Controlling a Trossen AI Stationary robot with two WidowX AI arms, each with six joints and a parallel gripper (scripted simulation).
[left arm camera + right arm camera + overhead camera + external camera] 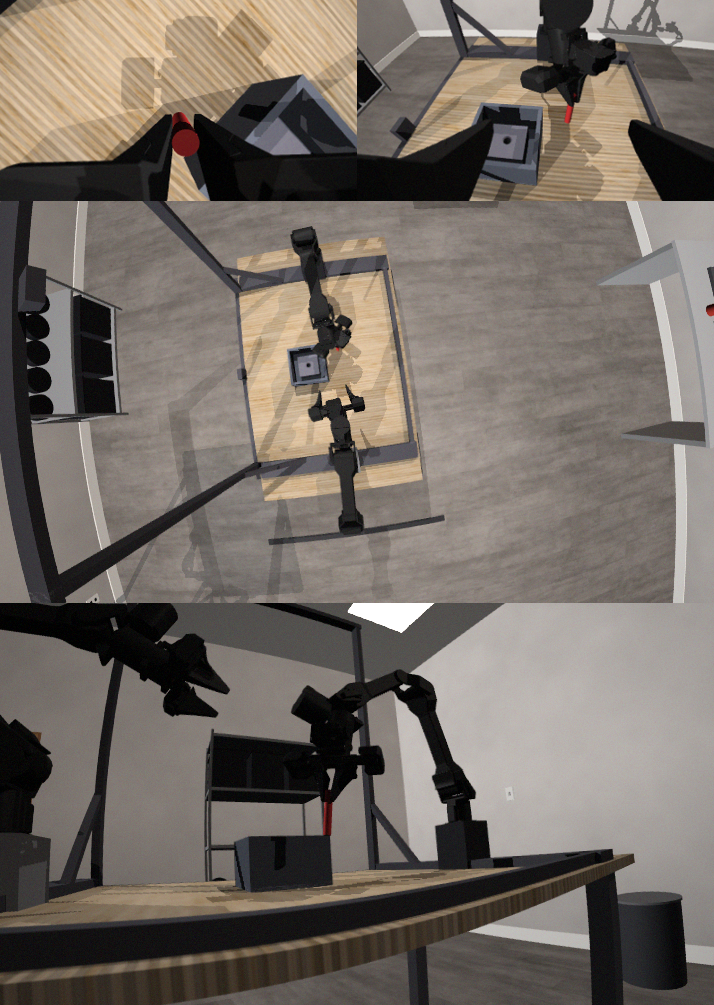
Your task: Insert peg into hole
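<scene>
My left hand is 5 cm above the red peg and 1 cm to the left of it. From my left hand the other things lie so: plate (14 cm below, 14 cm behind, 5 cm to the right); then box (16 cm below, 14 cm behind, 5 cm to the right).
</scene>
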